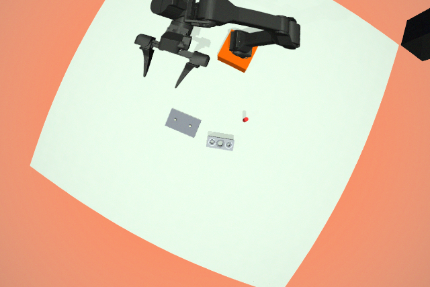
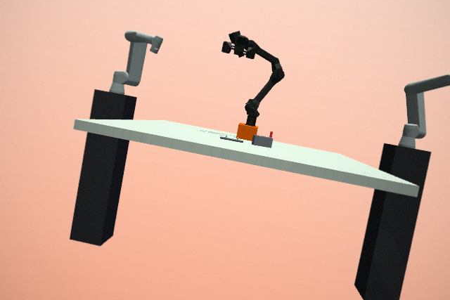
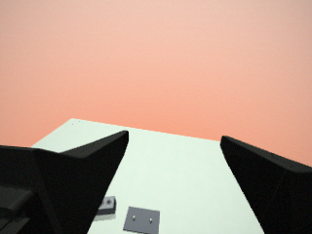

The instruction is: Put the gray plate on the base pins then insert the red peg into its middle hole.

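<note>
Right now my gripper tip is 80 mm short of the gray plate, 210 mm to the right of it and 430 mm above it. The rest, counted from my gripper tip: red peg: 30 mm behind, 250 mm to the left, 430 mm below.
</note>
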